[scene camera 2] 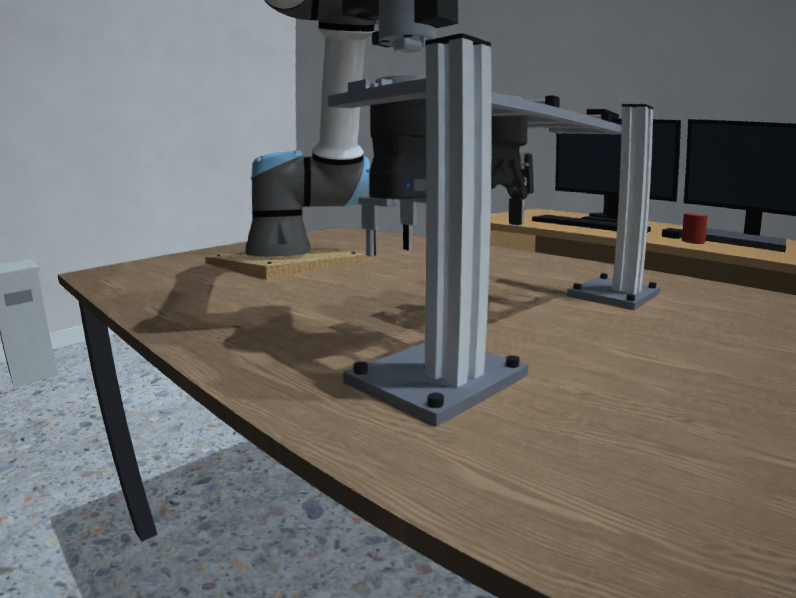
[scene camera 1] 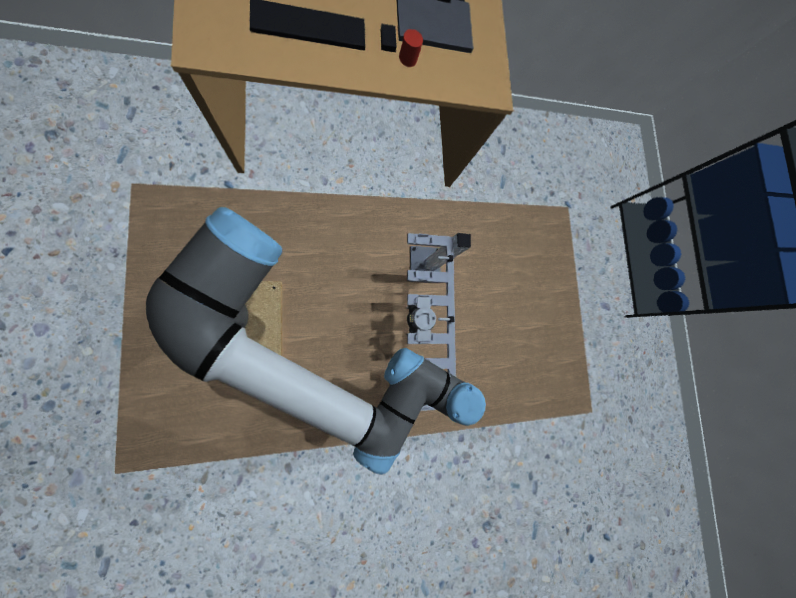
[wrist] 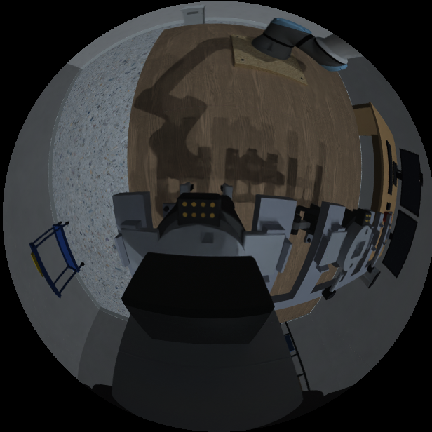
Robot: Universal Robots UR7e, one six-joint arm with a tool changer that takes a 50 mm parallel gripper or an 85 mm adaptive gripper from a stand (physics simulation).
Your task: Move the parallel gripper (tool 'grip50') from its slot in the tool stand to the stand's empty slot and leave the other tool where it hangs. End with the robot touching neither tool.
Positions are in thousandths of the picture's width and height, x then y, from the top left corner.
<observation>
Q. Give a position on a parallel gripper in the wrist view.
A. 476,520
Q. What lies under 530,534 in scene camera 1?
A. An adaptive gripper.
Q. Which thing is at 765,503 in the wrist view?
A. A tool stand.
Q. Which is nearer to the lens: the parallel gripper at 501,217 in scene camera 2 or the adaptive gripper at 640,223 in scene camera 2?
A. The parallel gripper.
</observation>
